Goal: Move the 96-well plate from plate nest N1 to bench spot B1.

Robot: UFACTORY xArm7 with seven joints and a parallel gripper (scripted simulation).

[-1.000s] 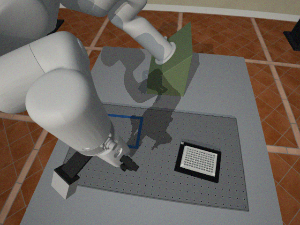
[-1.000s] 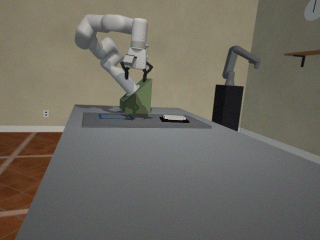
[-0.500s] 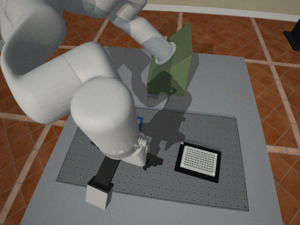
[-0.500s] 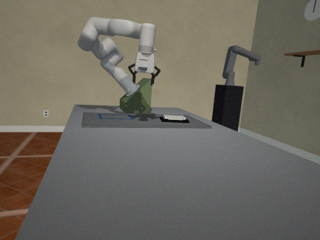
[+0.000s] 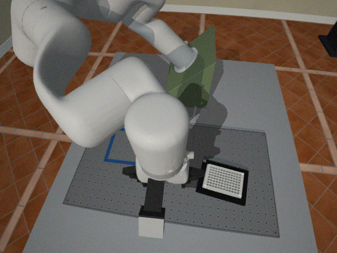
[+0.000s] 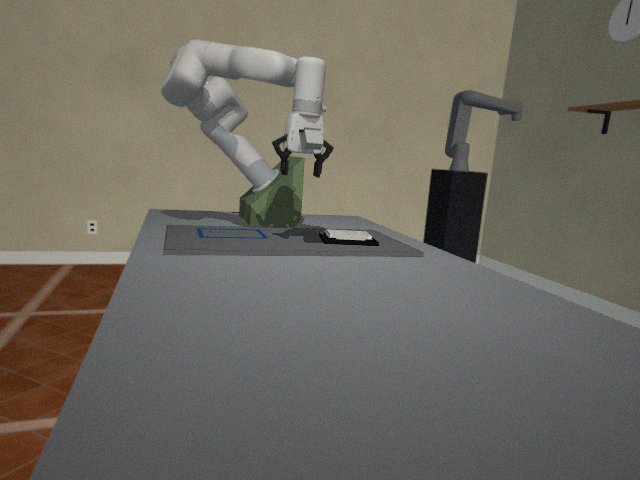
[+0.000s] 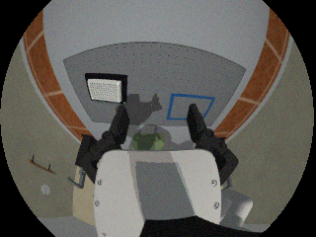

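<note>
Right now my hand is 8 cm past the white 96-well plate, 18 cm to the right of it and 18 cm above it. Also, from my hand: black plate nest: 8 cm behind, 18 cm to the left, 20 cm below.
</note>
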